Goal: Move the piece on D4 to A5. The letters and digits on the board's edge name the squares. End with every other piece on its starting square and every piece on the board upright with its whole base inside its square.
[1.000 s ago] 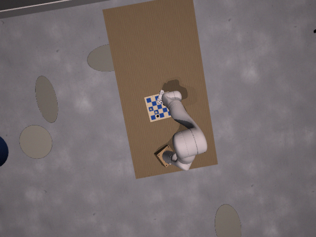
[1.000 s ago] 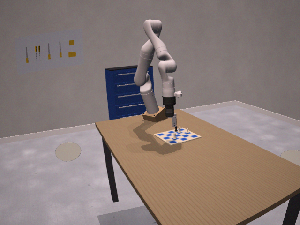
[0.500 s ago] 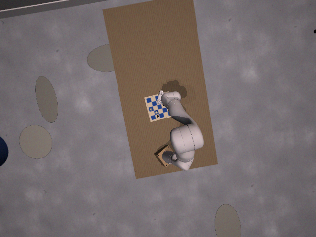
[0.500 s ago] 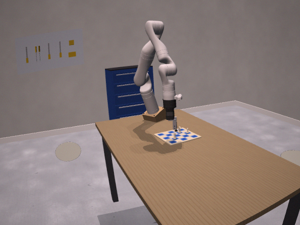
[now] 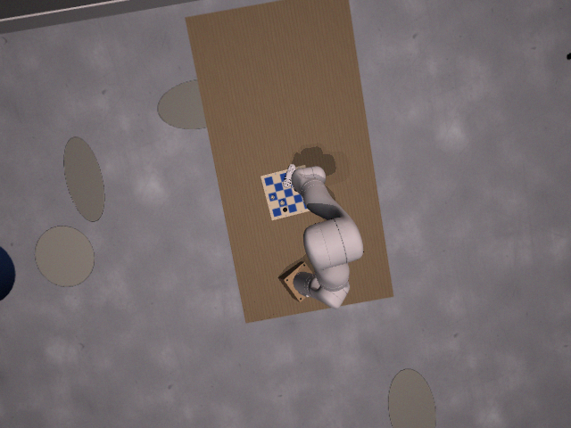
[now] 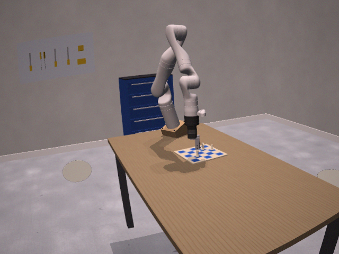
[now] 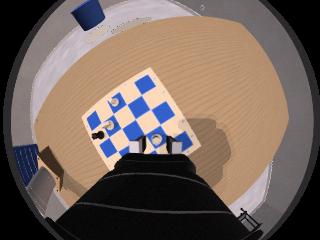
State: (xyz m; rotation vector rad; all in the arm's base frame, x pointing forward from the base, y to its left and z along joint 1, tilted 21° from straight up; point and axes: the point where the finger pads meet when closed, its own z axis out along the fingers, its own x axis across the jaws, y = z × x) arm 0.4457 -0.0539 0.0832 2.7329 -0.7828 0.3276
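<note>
Now: hand 5 cm above the white piece. Round my hand: blue-and-cream chessboard 7 cm below, 4 cm to the left, 4 cm behind; then black piece 11 cm behind, 7 cm to the left, 5 cm below.
</note>
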